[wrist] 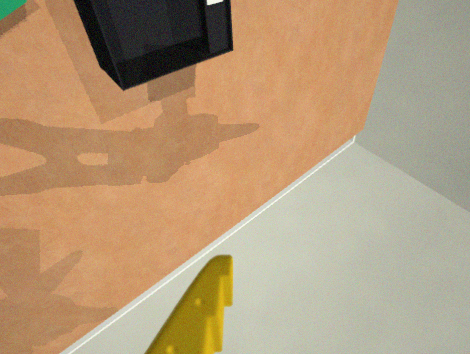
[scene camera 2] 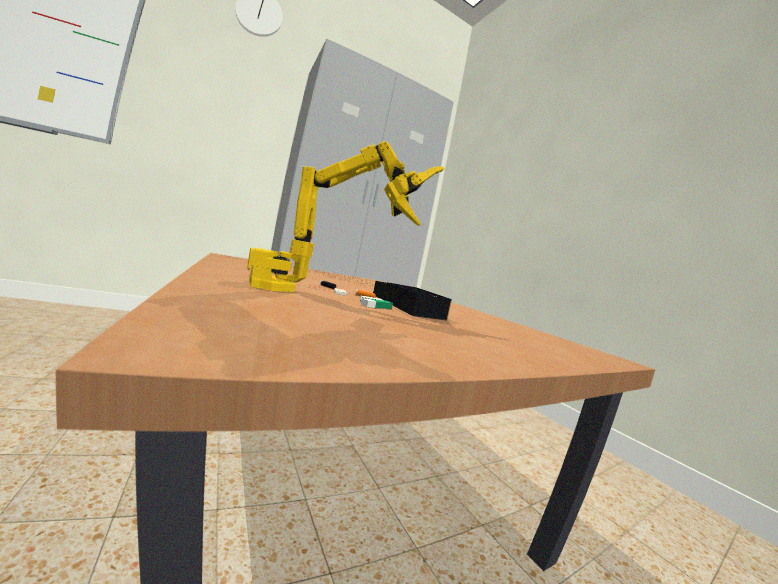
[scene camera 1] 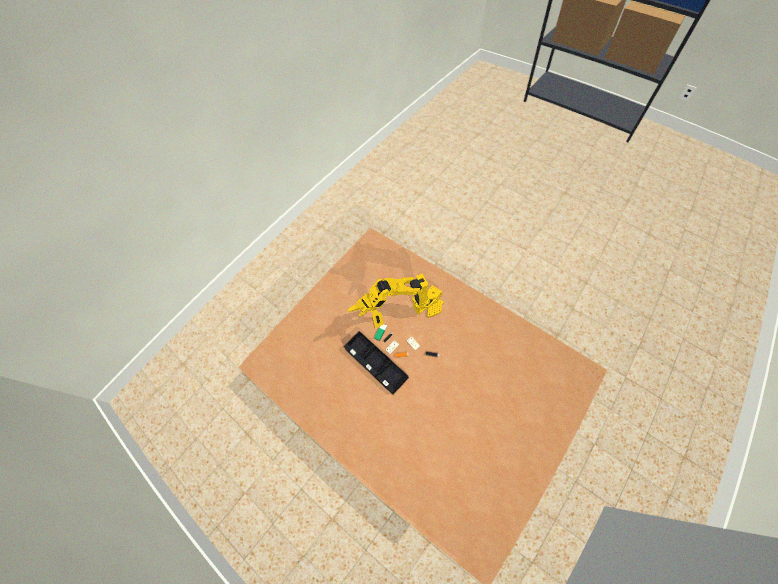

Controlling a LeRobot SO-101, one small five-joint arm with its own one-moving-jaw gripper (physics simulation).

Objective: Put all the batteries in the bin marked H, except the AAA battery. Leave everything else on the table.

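Frame: origin at the arm's base, x ahead, y left, z up, level; centimetres.
Where they show: hand, its tool point: [wrist: 232, 273] [scene camera 2: 419, 222] [scene camera 1: 360, 315]; arm's base, origin of its link: [scene camera 2: 279, 287] [scene camera 1: 426, 309].
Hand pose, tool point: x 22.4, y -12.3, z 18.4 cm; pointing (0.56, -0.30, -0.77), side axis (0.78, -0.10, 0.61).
Things, the pixels of their centre, and the offset from my tool point. Level surfaces: height alone.
- black three-compartment bin, middle of its body: [scene camera 2: 407, 296] [scene camera 1: 375, 362] dz -16.1, dx +7.1, dy +10.3 cm
- orange cylinder, middle of its body: [scene camera 2: 365, 294] [scene camera 1: 401, 354] dz -17.7, dx -1.3, dy +16.1 cm
- black cylinder, middle of its body: [scene camera 2: 328, 284] [scene camera 1: 432, 354] dz -17.7, dx -8.3, dy +25.1 cm
- small dark cylinder, middle of its body: [scene camera 1: 388, 337] dz -17.9, dx -3.8, dy +7.5 cm
- green-and-white block, middle of its body: [scene camera 2: 377, 303] [scene camera 1: 380, 332] dz -17.8, dx -3.7, dy +3.9 cm
- farther, middle of its body: [scene camera 1: 413, 343] dz -18.1, dx -7.5, dy +16.8 cm
- wooden table, height of its surface: dz -18.4 cm
A black three-compartment bin [scene camera 1: 377, 375] [scene camera 2: 433, 307] [wrist: 218, 30] stands on the table. Its white labels are too small or cut off to read. An orange cylinder [scene camera 1: 400, 355] [scene camera 2: 365, 292], a black cylinder [scene camera 1: 431, 353] [scene camera 2: 328, 284] and a small dark cylinder [scene camera 1: 387, 337] lie beside it, battery-like; their types cannot be read. My gripper [scene camera 1: 364, 317] [scene camera 2: 431, 196] is open and empty, high above the table near the bin's end. One notched jaw [wrist: 200, 315] shows in the wrist view; the moving jaw is out of the picture.
A green-and-white block [scene camera 1: 380, 333] [scene camera 2: 382, 304] lies near the bin's end; its green part [wrist: 9, 6] shows in the wrist view. Two white dotted pieces, one nearer the bin [scene camera 1: 392, 347] and one farther [scene camera 1: 412, 343], lie on the wooden table [scene camera 1: 477, 440] [scene camera 2: 251, 352] [wrist: 300, 90].
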